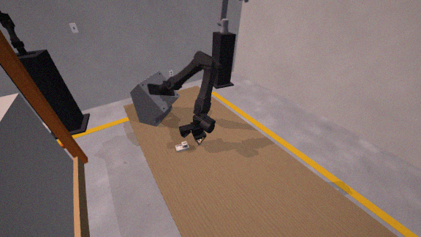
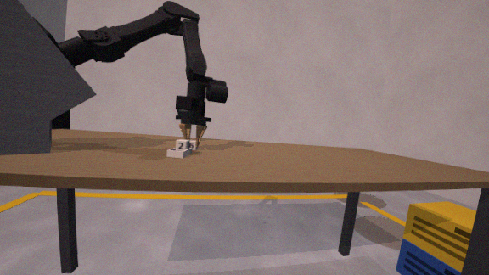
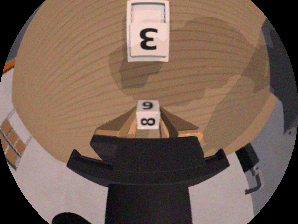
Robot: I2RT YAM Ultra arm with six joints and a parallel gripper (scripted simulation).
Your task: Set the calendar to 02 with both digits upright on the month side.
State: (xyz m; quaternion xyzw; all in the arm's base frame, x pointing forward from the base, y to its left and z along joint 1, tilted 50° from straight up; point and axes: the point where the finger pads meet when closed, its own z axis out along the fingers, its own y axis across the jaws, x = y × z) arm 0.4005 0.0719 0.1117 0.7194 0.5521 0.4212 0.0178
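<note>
The small white tray lies 100 mm to the right of my hand, 10 mm below it and 10 mm behind it.
</note>
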